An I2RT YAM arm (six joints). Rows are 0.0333 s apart.
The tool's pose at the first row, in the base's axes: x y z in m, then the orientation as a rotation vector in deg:
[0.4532 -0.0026 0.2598 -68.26 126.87 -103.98]
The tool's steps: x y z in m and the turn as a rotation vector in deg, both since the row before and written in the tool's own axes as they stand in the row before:
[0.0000 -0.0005 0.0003 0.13 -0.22 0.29]
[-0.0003 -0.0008 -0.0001 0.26 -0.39 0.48]
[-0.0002 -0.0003 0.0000 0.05 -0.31 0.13]
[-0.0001 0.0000 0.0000 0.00 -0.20 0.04]
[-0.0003 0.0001 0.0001 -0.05 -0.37 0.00]
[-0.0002 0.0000 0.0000 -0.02 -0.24 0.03]
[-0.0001 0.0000 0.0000 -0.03 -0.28 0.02]
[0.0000 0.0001 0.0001 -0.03 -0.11 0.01]
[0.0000 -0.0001 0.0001 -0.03 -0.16 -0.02]
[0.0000 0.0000 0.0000 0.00 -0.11 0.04]
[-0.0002 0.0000 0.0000 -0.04 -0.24 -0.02]
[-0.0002 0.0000 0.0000 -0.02 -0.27 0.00]
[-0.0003 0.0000 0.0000 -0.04 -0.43 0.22]
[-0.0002 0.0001 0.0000 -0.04 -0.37 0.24]
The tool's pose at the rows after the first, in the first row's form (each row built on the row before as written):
[0.4536 -0.0029 0.2601 -67.99 126.66 -103.77]
[0.4542 -0.0027 0.2607 -67.56 126.24 -103.44]
[0.4545 -0.0026 0.2609 -67.58 126.04 -103.13]
[0.4546 -0.0025 0.2609 -67.66 125.94 -102.92]
[0.4548 -0.0024 0.2607 -67.90 125.80 -102.51]
[0.4549 -0.0023 0.2606 -68.02 125.70 -102.24]
[0.4550 -0.0022 0.2606 -68.18 125.59 -101.93]
[0.4550 -0.0023 0.2605 -68.24 125.57 -101.79]
[0.4551 -0.0024 0.2606 -68.37 125.51 -101.61]
[0.4551 -0.0024 0.2606 -68.39 125.46 -101.49]
[0.4552 -0.0023 0.2605 -68.57 125.37 -101.23]
[0.4553 -0.0022 0.2604 -68.74 125.25 -100.95]
[0.4555 -0.0020 0.2603 -68.73 125.11 -100.41]
[0.4556 -0.0019 0.2601 -68.65 125.00 -99.92]

